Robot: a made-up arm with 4 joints.
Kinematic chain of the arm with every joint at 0, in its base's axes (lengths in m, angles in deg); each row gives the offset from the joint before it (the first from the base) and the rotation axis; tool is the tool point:
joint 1: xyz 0 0 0.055 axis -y
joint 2: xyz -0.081 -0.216 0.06 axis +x
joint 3: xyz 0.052 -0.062 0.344 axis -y
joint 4: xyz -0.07 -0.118 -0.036 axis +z
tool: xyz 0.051 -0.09 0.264
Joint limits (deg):
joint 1: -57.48..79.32
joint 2: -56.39..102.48
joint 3: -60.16..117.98
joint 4: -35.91..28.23
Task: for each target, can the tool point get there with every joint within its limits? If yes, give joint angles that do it. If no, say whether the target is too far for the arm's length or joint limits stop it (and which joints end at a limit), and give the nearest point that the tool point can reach.
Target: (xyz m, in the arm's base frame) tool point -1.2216 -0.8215 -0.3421
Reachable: no: too far | nearest point -0.6084 -0.5141 -0.0130 | short by 0.761 m
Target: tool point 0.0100 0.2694 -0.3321
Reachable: no: joint limits stop it (at a limit: joint 2, joint 3, joint 4) | nearest point 0.0082 -0.3161 -0.2616 | short by 0.590 m
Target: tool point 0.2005 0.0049 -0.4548
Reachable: no: joint limits stop it (at a limit: joint 2, joint 3, joint 4) | nearest point 0.1159 -0.3161 -0.2397 | short by 0.395 m
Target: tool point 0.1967 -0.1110 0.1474
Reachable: no: joint limits stop it (at a limit: joint 1, joint 2, joint 3, joint 4) | nearest point 0.2230 -0.2351 0.4250 | short by 0.305 m
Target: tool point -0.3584 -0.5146 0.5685
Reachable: yes | joints 36.18 1.65 -23.87 -20.69
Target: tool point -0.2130 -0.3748 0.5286
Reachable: yes | joints -6.42 -20.36 81.85 -29.35
